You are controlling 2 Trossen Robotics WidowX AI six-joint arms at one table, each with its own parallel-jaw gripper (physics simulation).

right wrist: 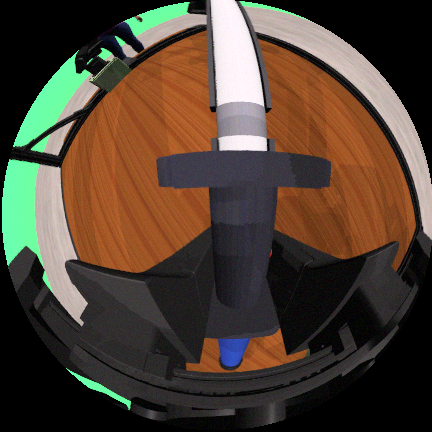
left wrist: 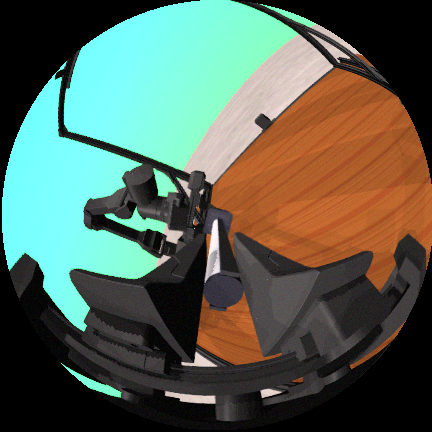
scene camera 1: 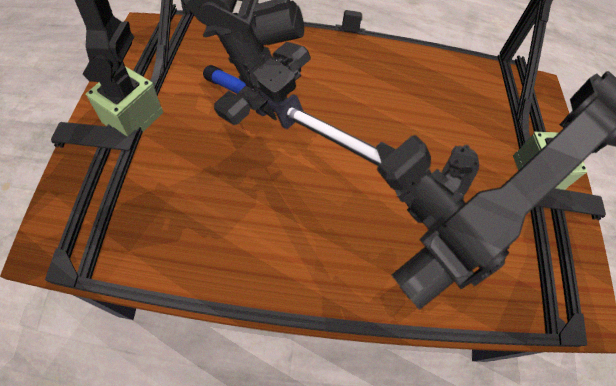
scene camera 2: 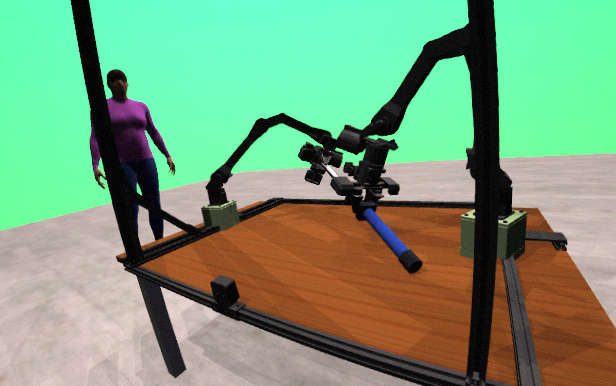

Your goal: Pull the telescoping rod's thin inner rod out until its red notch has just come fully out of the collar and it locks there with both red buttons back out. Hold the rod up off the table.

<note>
The pictures show: my left gripper, my right gripper and a telescoping rod.
My left gripper also shows in the left wrist view and in scene camera 2. My right gripper shows as well in the right wrist view, in the left wrist view and in scene camera 2.
</note>
